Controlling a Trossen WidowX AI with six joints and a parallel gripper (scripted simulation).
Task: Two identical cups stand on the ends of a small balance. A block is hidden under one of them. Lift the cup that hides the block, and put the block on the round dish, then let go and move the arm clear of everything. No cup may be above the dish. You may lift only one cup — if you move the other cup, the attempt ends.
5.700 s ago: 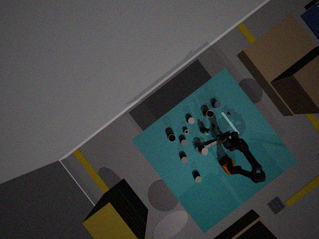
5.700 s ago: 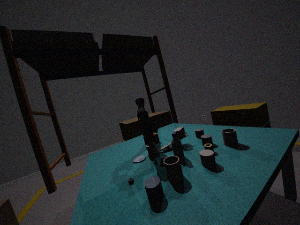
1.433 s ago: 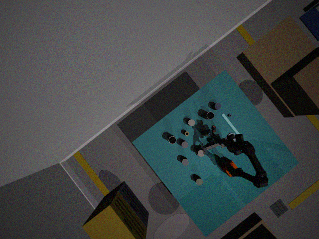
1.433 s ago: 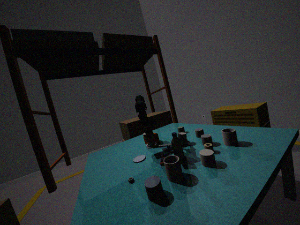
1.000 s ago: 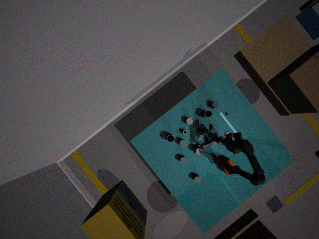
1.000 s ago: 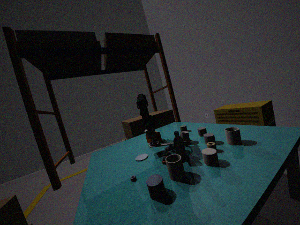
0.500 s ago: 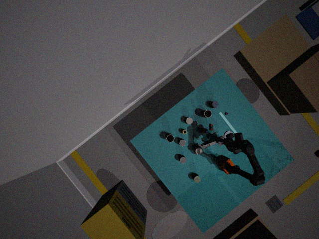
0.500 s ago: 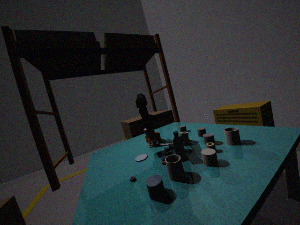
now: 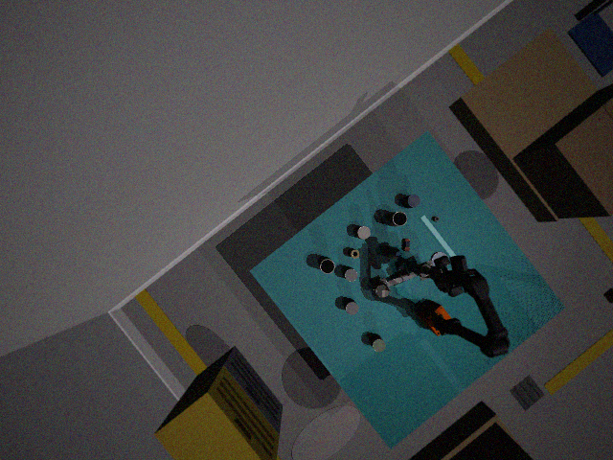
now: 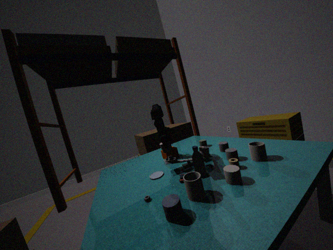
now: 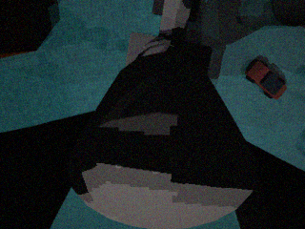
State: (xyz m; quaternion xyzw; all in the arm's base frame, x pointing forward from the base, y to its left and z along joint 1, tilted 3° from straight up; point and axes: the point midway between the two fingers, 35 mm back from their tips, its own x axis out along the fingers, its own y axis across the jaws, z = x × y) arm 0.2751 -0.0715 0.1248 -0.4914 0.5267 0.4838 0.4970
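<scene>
Right now my gripper tip is 170 mm above the pale round dish, 110 mm to the left of it and 10 mm past it. From my gripper tip the other things lie so: balance beam: 140 mm to the left, 130 mm below, 10 mm ahead; red block: 160 mm below, 160 mm ahead, 20 mm to the left.
</scene>
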